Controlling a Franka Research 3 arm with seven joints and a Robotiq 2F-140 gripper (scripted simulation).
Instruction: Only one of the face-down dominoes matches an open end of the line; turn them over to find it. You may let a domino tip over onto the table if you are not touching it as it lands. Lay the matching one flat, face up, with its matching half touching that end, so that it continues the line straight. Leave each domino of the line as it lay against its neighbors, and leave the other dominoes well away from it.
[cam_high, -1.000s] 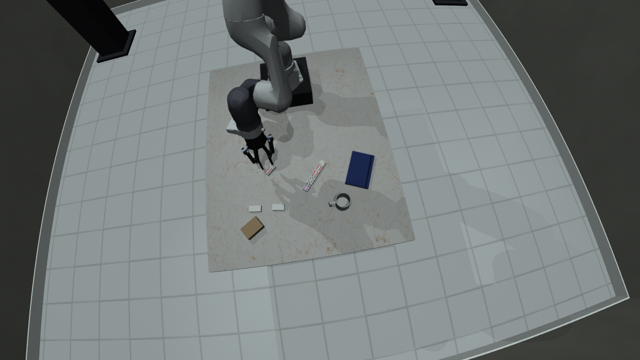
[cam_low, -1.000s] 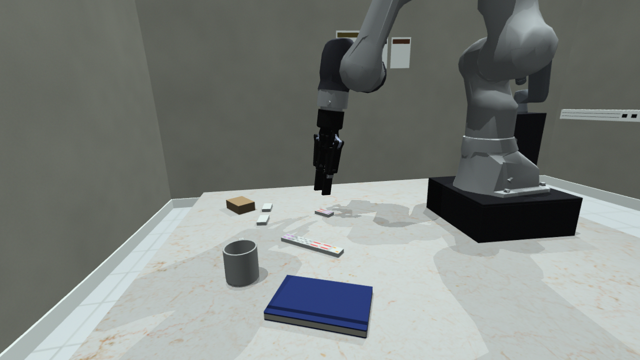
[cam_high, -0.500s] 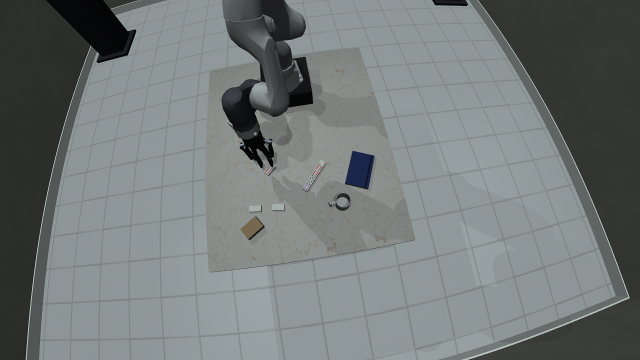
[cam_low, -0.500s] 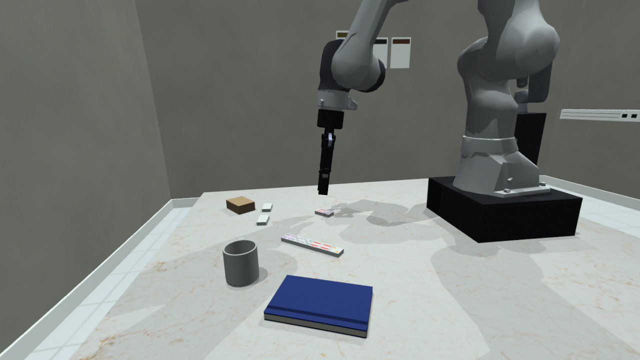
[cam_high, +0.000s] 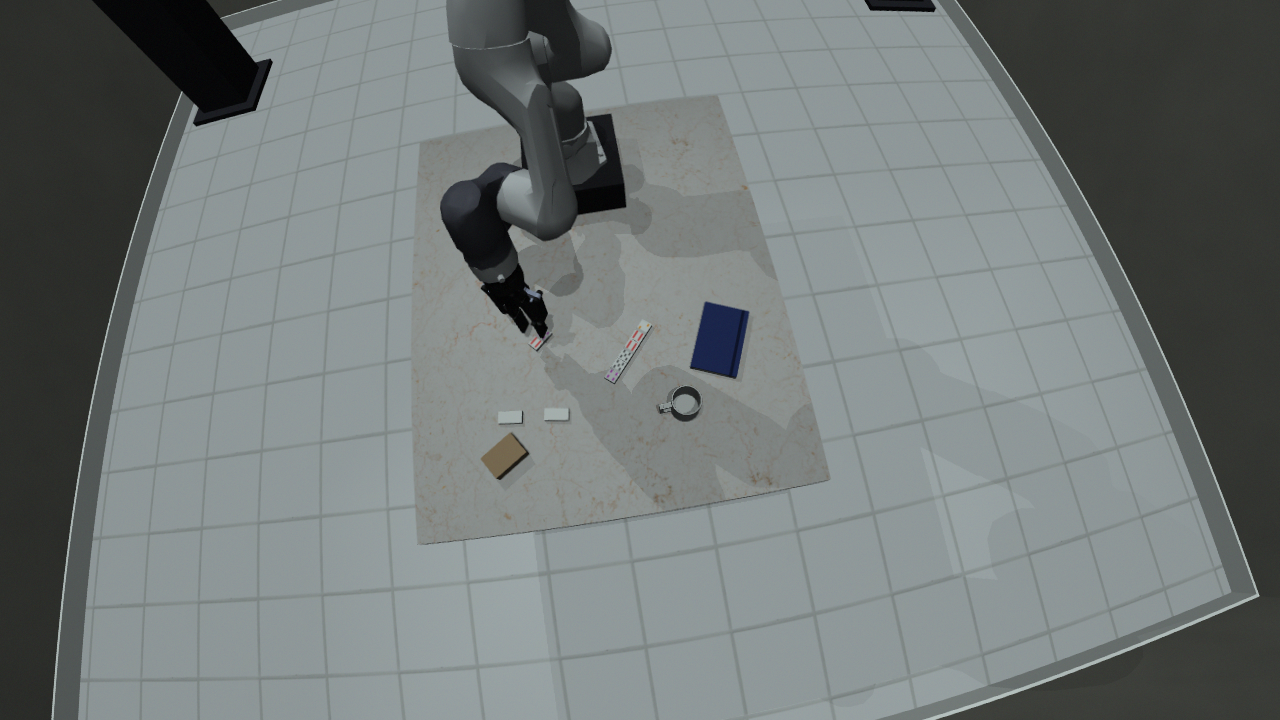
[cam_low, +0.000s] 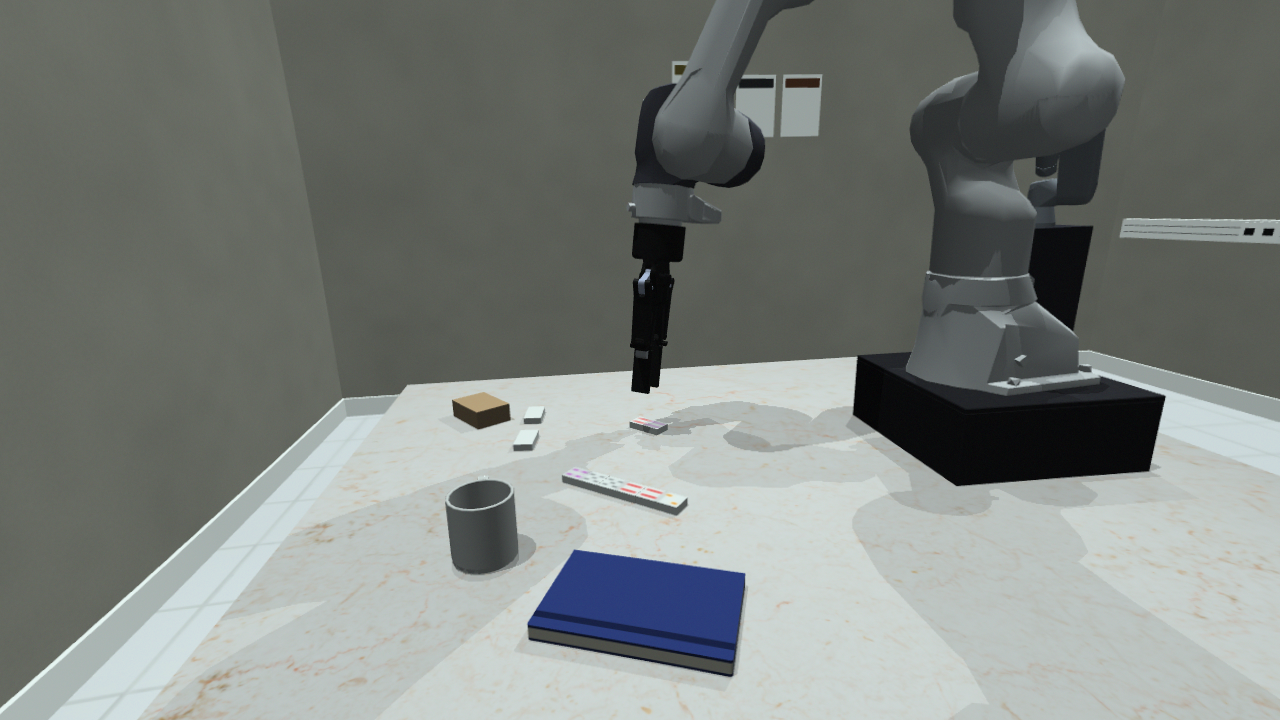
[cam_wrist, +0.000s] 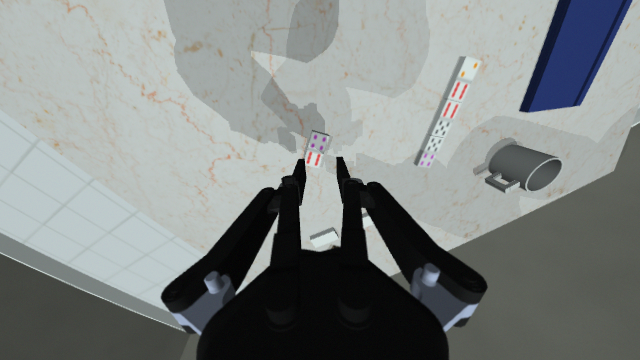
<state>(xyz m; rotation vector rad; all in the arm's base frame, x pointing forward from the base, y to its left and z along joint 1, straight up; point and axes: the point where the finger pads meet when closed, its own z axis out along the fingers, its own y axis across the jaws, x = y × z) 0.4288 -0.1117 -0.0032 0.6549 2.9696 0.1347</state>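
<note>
My gripper is now 90 mm above the white domino. Also, from my hand: grey mug: 200 mm ahead, 310 mm to the left, 70 mm below; blue book: 50 mm ahead, 420 mm to the left, 90 mm below; brown block: 270 mm ahead, 90 mm to the right, 80 mm below.
</note>
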